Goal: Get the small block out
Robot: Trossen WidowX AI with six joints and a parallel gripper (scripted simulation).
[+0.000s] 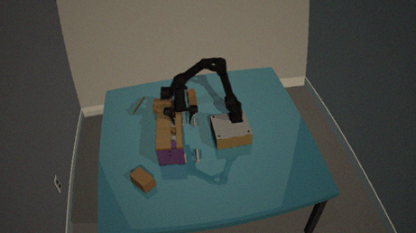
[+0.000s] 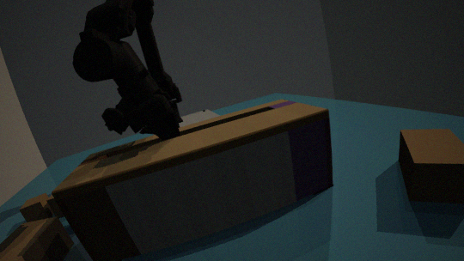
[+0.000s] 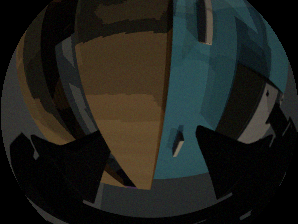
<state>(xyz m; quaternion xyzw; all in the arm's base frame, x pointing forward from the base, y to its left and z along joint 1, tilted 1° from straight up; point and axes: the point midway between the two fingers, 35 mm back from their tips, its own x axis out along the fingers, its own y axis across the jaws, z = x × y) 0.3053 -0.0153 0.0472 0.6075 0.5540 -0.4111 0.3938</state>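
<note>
Now: gripper tip 5 cm short of the brown block, 3 cm to the right of it and 1 cm above it. The rest, counted from my gripper tip: thin stick: 39 cm to the right, 27 cm ahead, 9 cm below; then box: 4 cm below, 4 cm ahead, 2 cm to the left.
</note>
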